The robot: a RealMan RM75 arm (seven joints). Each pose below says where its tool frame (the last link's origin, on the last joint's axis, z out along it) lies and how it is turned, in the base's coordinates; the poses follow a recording.
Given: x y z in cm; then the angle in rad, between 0 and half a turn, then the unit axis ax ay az.
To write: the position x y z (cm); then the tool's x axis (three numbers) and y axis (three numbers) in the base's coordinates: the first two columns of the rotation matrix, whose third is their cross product. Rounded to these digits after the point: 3 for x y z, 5 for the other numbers.
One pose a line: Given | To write
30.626 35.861 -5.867 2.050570 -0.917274 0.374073 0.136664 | 30.626 35.861 -5.867 0.76818 -0.38027 -0.51506 -0.62274 -0.25706 -0.73899
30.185 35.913 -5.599 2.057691 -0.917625 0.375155 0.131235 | 30.185 35.913 -5.599 0.76813 -0.38934 -0.50833 -0.62131 -0.26129 -0.73872
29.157 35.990 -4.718 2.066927 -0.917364 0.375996 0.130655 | 29.157 35.990 -4.718 0.76613 -0.39422 -0.50758 -0.62402 -0.26736 -0.73425
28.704 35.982 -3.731 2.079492 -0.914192 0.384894 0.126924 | 28.704 35.982 -3.731 0.75575 -0.41239 -0.50870 -0.63409 -0.26674 -0.72579
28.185 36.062 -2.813 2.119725 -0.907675 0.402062 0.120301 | 28.185 36.062 -2.813 0.73198 -0.45273 -0.50916 -0.65799 -0.27577 -0.70072
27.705 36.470 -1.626 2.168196 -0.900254 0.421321 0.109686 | 27.705 36.470 -1.626 0.70384 -0.50196 -0.50264 -0.68334 -0.28513 -0.67212
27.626 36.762 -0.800 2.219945 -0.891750 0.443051 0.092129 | 27.626 36.762 -0.800 0.67143 -0.56054 -0.48475 -0.70732 -0.28955 -0.64487
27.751 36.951 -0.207 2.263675 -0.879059 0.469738 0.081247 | 27.751 36.951 -0.207 0.62758 -0.61417 -0.47846 -0.73920 -0.27716 -0.61381
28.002 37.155 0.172 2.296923 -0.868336 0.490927 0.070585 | 28.002 37.155 0.172 0.59067 -0.65656 -0.46908 -0.76212 -0.26294 -0.59164
